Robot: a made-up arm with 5 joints. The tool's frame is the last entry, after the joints. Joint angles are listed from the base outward. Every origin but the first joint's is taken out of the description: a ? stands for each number. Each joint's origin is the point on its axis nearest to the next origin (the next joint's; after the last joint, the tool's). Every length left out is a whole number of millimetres.
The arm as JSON. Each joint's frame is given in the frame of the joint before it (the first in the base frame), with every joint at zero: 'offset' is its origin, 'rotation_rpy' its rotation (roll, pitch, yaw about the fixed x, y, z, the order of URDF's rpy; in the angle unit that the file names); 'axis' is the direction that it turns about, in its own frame. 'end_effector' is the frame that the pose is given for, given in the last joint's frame.
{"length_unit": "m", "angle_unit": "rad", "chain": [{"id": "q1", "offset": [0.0, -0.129, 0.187], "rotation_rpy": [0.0, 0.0, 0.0], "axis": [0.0, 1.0, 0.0]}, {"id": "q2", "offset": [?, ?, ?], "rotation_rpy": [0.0, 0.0, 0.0], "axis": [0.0, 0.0, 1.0]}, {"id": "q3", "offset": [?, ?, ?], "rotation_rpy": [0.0, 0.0, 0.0], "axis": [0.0, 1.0, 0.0]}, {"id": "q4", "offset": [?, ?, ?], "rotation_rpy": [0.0, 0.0, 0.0], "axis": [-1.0, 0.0, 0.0]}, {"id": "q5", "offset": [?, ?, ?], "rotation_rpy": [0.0, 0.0, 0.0], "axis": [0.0, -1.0, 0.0]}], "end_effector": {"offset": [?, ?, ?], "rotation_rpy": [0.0, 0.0, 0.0]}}
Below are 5 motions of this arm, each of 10 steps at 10 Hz.
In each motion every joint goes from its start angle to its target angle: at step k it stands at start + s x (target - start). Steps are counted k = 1, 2, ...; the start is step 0. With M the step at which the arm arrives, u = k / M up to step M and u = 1 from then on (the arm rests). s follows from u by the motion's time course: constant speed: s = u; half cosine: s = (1 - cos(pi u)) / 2; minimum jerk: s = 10 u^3 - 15 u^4 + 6 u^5.
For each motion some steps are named. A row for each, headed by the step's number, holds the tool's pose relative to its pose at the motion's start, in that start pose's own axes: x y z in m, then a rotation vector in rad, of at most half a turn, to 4 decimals.
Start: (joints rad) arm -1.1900 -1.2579 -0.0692 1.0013 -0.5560
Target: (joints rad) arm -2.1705 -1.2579 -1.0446 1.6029 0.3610
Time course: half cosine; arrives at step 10
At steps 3, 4, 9, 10:
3: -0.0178 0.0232 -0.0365 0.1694 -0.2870 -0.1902
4: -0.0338 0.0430 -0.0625 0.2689 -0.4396 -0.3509
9: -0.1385 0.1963 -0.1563 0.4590 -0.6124 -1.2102
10: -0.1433 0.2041 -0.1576 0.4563 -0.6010 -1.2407

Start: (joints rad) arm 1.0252 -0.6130 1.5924 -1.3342 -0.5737
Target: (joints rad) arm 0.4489 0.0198 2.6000 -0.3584 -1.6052
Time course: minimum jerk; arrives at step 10
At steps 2, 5, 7, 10:
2: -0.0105 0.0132 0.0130 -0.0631 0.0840 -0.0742
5: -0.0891 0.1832 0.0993 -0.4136 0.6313 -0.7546
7: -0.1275 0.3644 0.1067 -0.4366 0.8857 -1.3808
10: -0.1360 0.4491 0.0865 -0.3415 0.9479 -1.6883

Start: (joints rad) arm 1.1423 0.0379 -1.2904 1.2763 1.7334
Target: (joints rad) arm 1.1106 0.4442 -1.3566 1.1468 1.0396
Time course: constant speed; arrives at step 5
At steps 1, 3, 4, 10:
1: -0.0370 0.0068 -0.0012 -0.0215 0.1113 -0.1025
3: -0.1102 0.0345 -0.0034 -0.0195 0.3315 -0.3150
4: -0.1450 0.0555 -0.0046 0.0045 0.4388 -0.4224
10: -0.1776 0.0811 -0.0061 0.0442 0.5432 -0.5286

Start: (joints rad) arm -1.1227 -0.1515 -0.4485 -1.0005 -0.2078
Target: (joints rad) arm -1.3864 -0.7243 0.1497 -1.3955 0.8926
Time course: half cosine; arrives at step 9
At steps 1, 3, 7, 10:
1: -0.0049 -0.0004 -0.0004 0.0089 -0.0414 -0.0159
3: -0.0432 -0.0063 -0.0055 0.0701 -0.3525 -0.1388
7: -0.1859 -0.0415 -0.0627 0.2070 -1.3010 -0.5906
10: -0.2161 -0.0482 -0.0850 0.2244 -1.4759 -0.6971

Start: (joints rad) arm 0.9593 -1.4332 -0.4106 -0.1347 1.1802
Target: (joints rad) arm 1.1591 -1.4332 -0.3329 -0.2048 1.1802
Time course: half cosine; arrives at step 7
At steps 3, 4, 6, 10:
3: 0.0220 0.0108 -0.0098 0.0049 0.0448 0.0493
4: 0.0342 0.0175 -0.0154 0.0061 0.0705 0.0774
6: 0.0519 0.0283 -0.0236 0.0058 0.1097 0.1199
10: 0.0545 0.0299 -0.0248 0.0055 0.1154 0.1261

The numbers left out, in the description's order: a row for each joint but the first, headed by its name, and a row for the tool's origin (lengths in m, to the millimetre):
q2: 0.06 0.0 -0.058
q3: -0.073 -0.33 0.0
q4: 0.136 0.0 0.028
q5: 0.0 -0.158 0.104
tool: 0.033 0.0 -0.078

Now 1 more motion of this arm.
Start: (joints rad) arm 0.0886 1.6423 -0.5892 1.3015 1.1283
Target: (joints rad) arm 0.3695 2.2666 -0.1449 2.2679 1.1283
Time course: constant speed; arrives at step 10
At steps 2, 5, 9, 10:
2: 0.0214 0.0691 -0.0243 0.0498 -0.0628 0.1129
5: 0.0640 0.1737 -0.0346 0.0834 -0.2083 0.2766
9: 0.1284 0.3019 -0.0032 0.0254 -0.4704 0.4703
10: 0.1437 0.3308 0.0108 -0.0105 -0.5426 0.5126

